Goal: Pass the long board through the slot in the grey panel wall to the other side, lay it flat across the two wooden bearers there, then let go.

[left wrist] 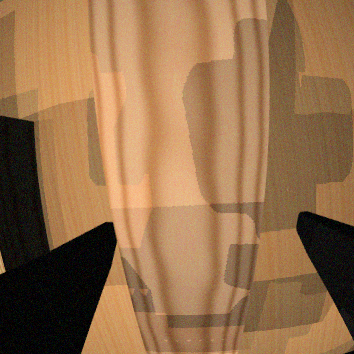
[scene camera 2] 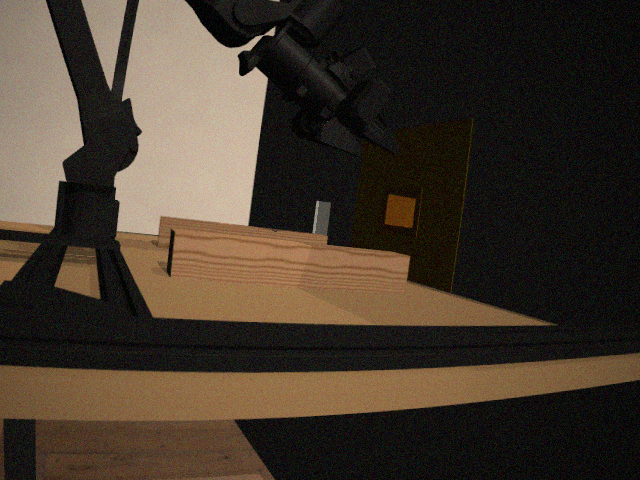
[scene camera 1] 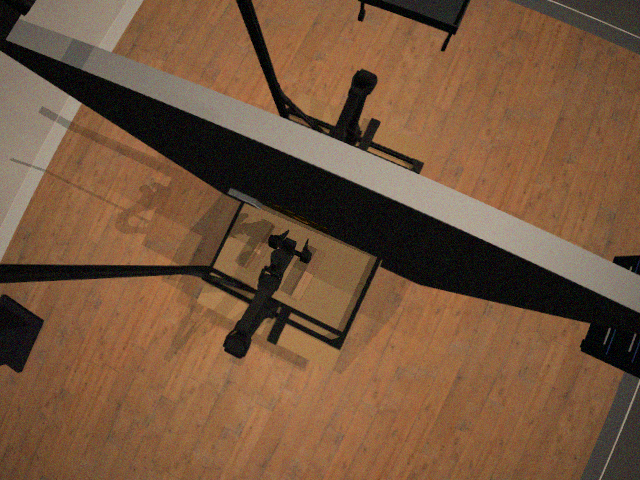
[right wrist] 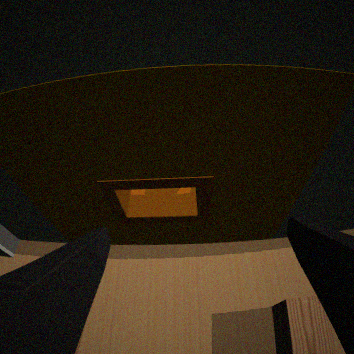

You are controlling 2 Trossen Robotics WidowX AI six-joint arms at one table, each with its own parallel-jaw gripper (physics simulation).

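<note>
The long board (left wrist: 170, 150), pale with brown grain, runs lengthwise below my left gripper (left wrist: 208, 227), which is open with a finger off each side of it. The board does not show in the other views. My right gripper (scene camera 1: 297, 237) (scene camera 2: 378, 153) (right wrist: 199, 232) is open and empty, above the table near the grey panel wall (scene camera 1: 310, 144) (scene camera 2: 542, 180). The wall's square slot (scene camera 2: 400, 210) (right wrist: 160, 204) shows orange inside. A near wooden bearer (scene camera 2: 289, 260) and a far one (scene camera 2: 206, 227) lie roughly parallel on the right arm's table; one bearer end (right wrist: 310, 325) shows at the right wrist view's lower right.
A small grey upright piece (scene camera 1: 244, 196) (scene camera 2: 322, 217) (right wrist: 7, 240) stands by the wall. A dark-yellow panel (scene camera 2: 439, 175) (right wrist: 225, 125) surrounds the slot. A black-faced block (left wrist: 20, 190) stands left of the board in the left wrist view. Shadows cross the board and tabletop there.
</note>
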